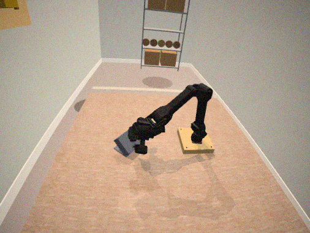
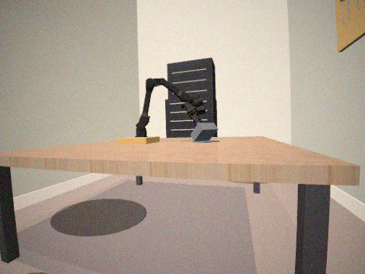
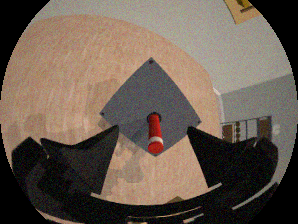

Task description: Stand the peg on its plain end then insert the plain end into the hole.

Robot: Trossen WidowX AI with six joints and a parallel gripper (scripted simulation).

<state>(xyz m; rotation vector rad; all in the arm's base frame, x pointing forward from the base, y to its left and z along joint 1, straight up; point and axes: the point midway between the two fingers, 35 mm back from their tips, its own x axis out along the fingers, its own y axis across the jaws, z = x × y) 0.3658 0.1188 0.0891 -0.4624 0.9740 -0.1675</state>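
Now: gripper tip right at the red peg. From my gripper tip the other things lie so: grey sloped panel (3 cm ahead, 2 cm to the right, 4 cm below).
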